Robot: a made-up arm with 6 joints.
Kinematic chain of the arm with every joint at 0, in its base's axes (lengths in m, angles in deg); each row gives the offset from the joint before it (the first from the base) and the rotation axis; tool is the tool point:
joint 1: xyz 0 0 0.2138 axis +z
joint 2: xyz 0 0.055 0 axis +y
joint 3: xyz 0 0 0.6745 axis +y
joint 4: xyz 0 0 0.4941 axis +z
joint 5: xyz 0 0 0 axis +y
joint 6: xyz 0 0 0.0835 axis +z
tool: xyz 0 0 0
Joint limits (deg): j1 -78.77..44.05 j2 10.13..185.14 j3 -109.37..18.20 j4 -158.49..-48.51 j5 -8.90..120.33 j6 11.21..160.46
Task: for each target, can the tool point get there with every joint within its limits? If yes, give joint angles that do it. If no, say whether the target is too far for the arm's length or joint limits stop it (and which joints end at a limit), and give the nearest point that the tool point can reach.
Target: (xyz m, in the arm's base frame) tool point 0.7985 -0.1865 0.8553
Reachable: yes | joints -16.36 82.82 -67.17 -124.97 7.61 22.77
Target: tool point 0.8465 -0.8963 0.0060
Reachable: yes | joints -48.47 98.91 2.75 -130.34 14.14 88.22
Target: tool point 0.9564 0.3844 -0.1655
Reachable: yes | joints 21.14 133.91 -48.33 -138.13 48.02 55.45
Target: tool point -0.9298 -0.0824 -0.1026
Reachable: no: joint limits stop it (at a limit: joint 2, joint 3, joint 4) | nearest point -0.4164 -0.0369 0.7336 | short by 0.982 m
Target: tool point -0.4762 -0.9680 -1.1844
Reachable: no: too far | nearest point 0.1093 -0.6253 -0.8220 | short by 0.769 m
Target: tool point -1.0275 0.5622 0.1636
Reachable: no: joint limits stop it (at a limit: joint 2, joint 3, joint 4) | nearest point -0.3853 0.2108 0.7522 | short by 0.939 m
